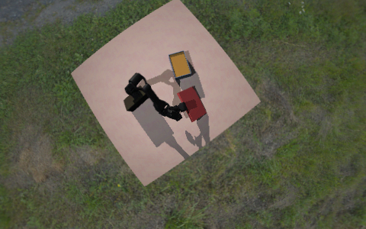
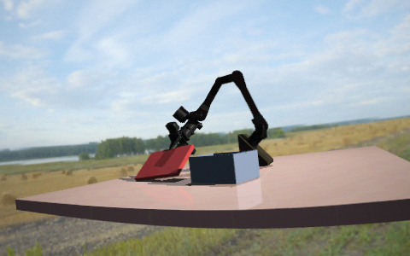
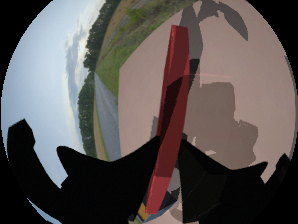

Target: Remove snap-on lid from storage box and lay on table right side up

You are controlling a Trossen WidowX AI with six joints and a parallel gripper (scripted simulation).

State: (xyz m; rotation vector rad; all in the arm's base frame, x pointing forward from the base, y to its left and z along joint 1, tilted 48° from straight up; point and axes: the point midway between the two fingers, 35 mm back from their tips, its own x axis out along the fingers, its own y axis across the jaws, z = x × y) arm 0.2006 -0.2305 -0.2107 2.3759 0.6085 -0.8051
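The lid is 7 cm ahead of my gripper tip, 1 cm to the right of it and 5 cm below it. Round my gripper tip: storage box: 20 cm ahead, 30 cm to the left, 7 cm below.
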